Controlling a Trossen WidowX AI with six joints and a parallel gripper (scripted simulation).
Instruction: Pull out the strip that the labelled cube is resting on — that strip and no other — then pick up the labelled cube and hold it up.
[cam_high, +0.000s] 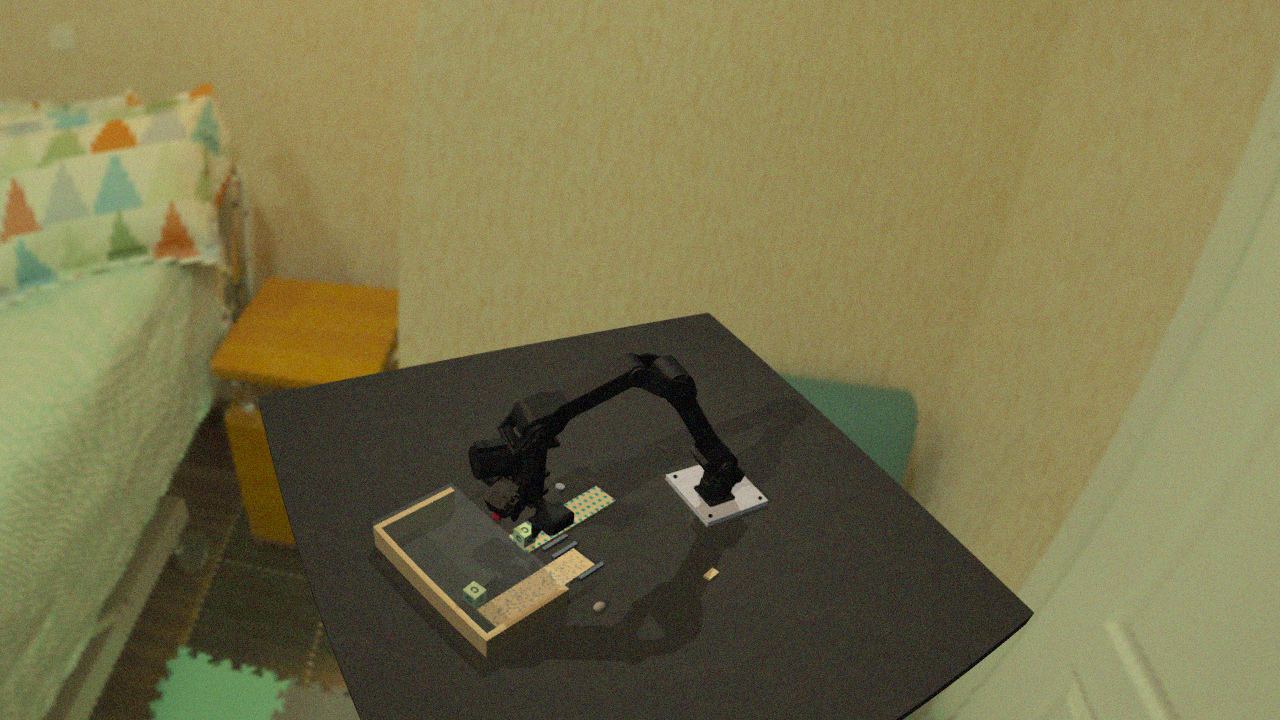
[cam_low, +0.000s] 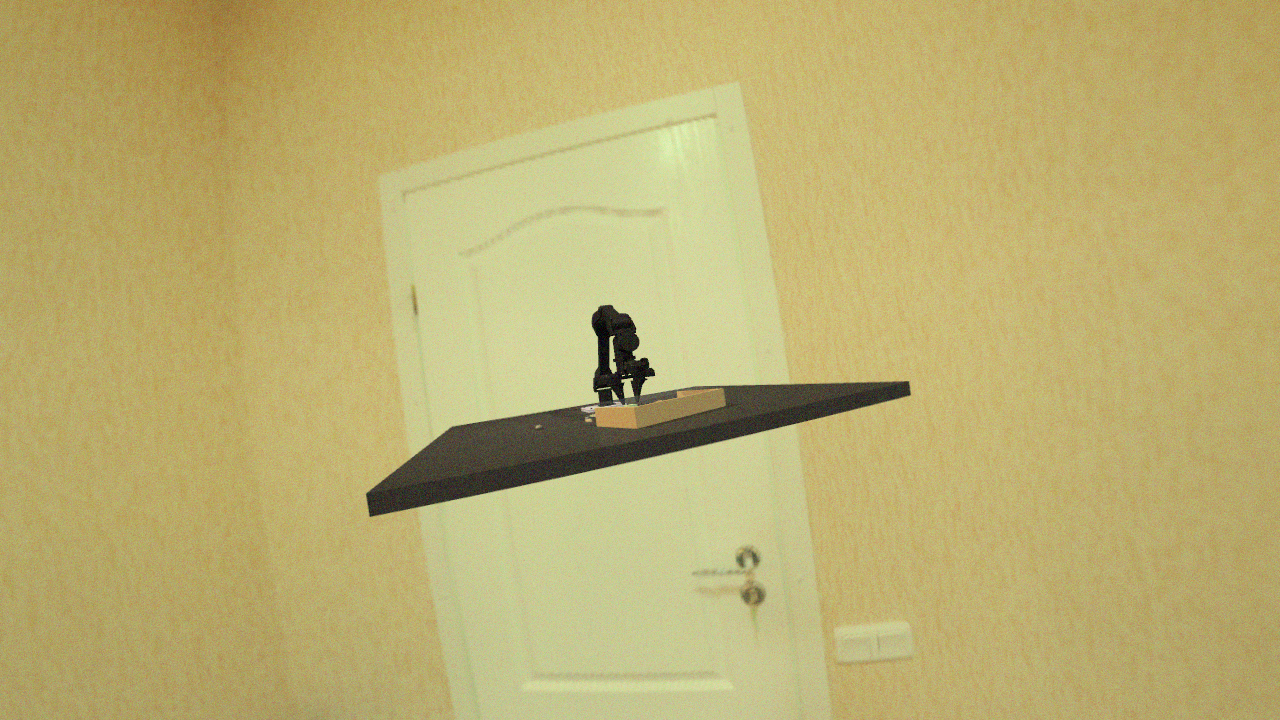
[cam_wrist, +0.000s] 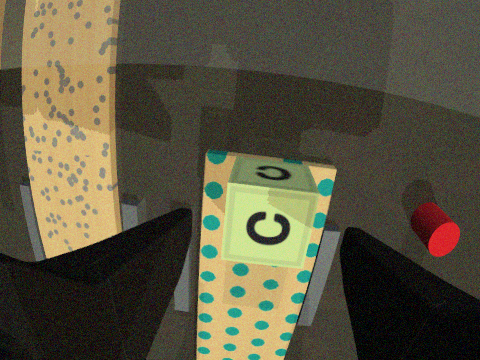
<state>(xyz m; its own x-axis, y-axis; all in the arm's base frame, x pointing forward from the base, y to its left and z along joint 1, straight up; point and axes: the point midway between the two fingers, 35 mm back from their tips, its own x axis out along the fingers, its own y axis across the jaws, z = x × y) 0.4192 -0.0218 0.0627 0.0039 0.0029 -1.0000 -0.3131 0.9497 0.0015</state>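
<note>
Now: gripper tip 80 mm to the left of the red cylinder, 30 mm above it and 20 mm short of it. Round my gripper tip: grey disc (130 mm behind, 120 mm to the right, 40 mm below); tan block (290 mm behind, 210 mm to the left, 40 mm below).
</note>
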